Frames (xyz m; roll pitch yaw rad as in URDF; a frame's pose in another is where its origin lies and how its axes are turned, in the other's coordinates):
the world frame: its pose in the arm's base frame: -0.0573 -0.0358 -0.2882 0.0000 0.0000 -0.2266
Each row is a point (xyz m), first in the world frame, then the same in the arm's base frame.
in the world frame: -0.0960 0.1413 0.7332
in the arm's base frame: -0.1191 0.1235 0.4450
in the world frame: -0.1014 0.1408 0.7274
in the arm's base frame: -0.1245 0.1242 0.4392
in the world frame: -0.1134 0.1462 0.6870
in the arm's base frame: -0.1350 0.1321 0.3988
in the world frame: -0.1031 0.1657 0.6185
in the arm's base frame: -0.1205 0.1488 0.3303
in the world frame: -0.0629 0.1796 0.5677
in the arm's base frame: -0.0782 0.1533 0.2795
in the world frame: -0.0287 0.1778 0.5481
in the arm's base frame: -0.0453 0.1439 0.2599
